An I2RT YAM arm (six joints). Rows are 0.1 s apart.
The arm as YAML. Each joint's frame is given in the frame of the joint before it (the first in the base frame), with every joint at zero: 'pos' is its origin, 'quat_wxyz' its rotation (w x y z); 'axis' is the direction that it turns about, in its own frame. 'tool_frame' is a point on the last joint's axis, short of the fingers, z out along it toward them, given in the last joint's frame.
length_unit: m
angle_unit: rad
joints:
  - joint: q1
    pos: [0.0, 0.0, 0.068]
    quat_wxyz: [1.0, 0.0, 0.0, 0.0]
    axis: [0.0, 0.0, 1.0]
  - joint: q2
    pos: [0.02, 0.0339, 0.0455]
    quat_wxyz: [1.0, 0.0, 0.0, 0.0]
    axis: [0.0, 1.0, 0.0]
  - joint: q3
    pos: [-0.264, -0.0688, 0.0]
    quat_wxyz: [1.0, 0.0, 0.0, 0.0]
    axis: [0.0, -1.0, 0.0]
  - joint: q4
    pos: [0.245, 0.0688, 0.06]
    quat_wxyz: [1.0, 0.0, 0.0, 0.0]
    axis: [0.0, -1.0, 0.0]
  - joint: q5
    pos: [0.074, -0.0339, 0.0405]
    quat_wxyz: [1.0, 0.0, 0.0, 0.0]
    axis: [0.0, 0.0, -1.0]
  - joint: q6
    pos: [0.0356, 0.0, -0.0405]
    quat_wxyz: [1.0, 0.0, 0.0, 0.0]
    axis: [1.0, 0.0, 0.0]
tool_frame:
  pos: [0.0, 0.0, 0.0]
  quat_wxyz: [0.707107, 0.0, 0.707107, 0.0]
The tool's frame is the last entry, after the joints.
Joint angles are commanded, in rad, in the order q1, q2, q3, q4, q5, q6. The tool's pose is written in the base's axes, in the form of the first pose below.
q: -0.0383, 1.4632, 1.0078, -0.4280, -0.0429, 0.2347
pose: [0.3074, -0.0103, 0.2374, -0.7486, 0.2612, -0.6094, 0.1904, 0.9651, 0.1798]
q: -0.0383, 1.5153, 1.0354, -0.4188, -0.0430, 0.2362
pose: [0.3184, -0.0107, 0.2315, -0.7575, 0.2630, -0.5975, 0.1942, 0.9646, 0.1784]
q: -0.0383, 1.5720, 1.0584, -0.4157, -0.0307, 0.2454
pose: [0.3286, -0.0115, 0.2216, -0.7718, 0.2726, -0.5745, 0.2138, 0.9621, 0.1692]
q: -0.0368, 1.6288, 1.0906, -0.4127, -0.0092, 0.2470
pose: [0.3399, -0.0122, 0.2138, -0.7810, 0.2734, -0.5615, 0.2294, 0.9618, 0.1493]
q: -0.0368, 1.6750, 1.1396, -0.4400, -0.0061, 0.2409
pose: [0.3500, -0.0127, 0.2119, -0.7955, 0.2680, -0.5434, 0.2298, 0.9633, 0.1387]
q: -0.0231, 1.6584, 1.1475, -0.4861, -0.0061, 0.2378
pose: [0.3456, -0.0078, 0.2170, -0.8113, 0.2544, -0.5263, 0.2170, 0.9671, 0.1328]
